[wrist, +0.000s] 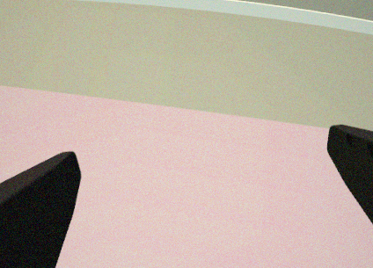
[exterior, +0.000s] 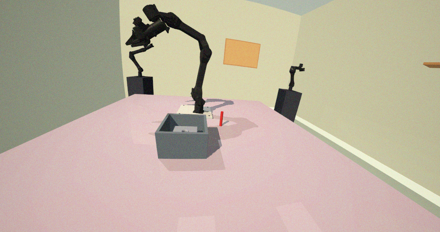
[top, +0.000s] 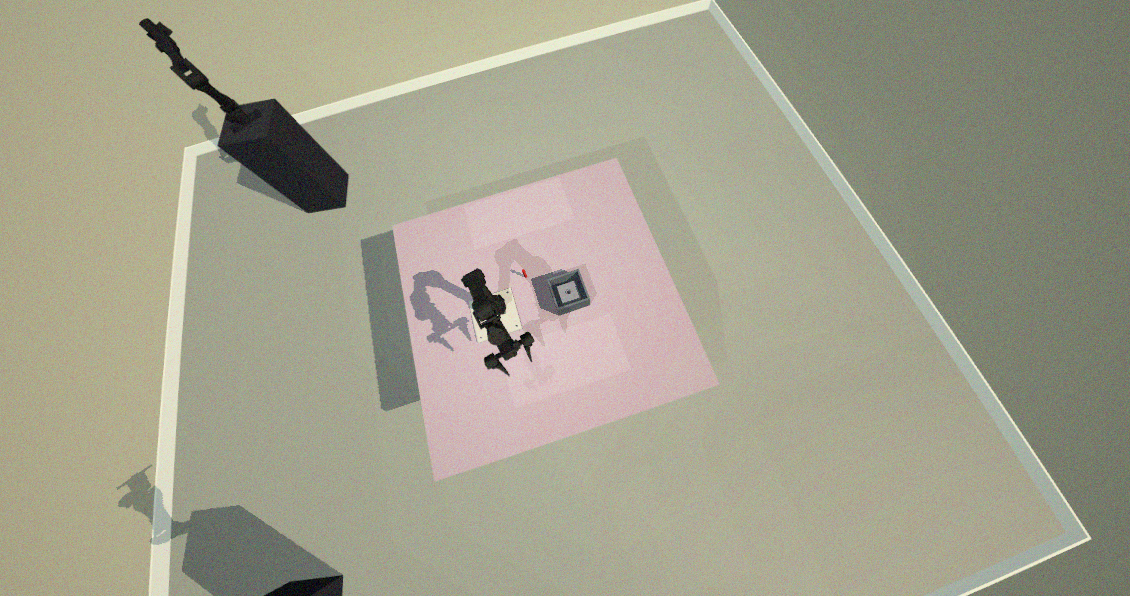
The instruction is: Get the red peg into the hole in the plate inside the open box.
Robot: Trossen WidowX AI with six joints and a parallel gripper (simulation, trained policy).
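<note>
My gripper tip is 510 mm to the right of the red peg, 340 mm above it and 10 mm short of it. Also, from my gripper tip: grey box: 370 mm to the left, 350 mm below, 210 mm ahead; then plate: 370 mm to the left, 330 mm below, 210 mm ahead.
</note>
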